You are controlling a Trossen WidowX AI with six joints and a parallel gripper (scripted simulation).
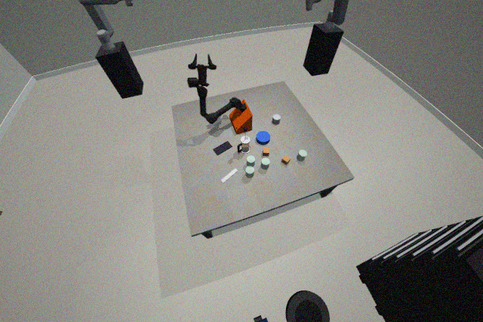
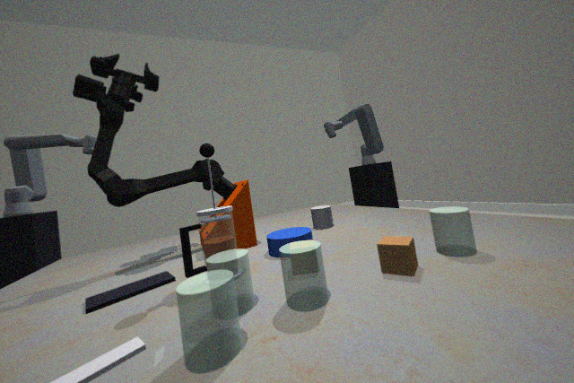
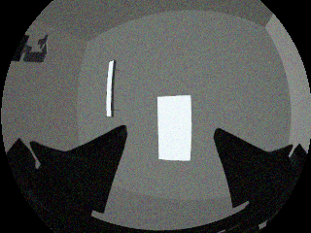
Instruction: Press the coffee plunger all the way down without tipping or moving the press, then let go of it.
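Right now the coffee press is 550 mm below my gripper tip, 400 mm ahead of it and 170 mm to the left of it. Round my gripper tip: dark flat slab 680 mm below, 320 mm ahead, 10 mm to the left; blue disc 660 mm below, 370 mm to the left, 330 mm ahead; grey cylinder 650 mm below, 560 mm to the left, 170 mm ahead.
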